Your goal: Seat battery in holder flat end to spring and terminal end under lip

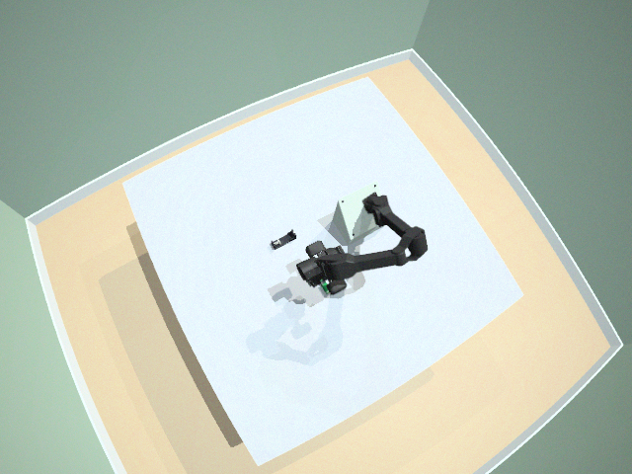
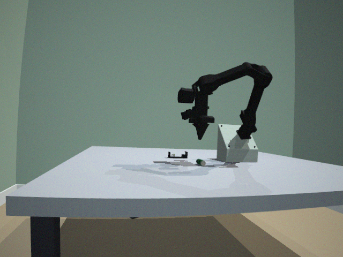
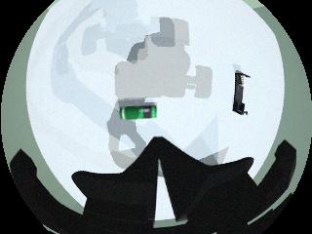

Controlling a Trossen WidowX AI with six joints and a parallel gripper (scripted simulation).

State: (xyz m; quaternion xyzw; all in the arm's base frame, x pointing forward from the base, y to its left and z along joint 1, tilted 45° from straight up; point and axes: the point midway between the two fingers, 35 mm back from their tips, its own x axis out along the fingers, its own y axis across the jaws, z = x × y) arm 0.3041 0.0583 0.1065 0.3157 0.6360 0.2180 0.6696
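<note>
Now: the battery 10 cm below my gripper tip and 2 cm to the left of it.
</note>
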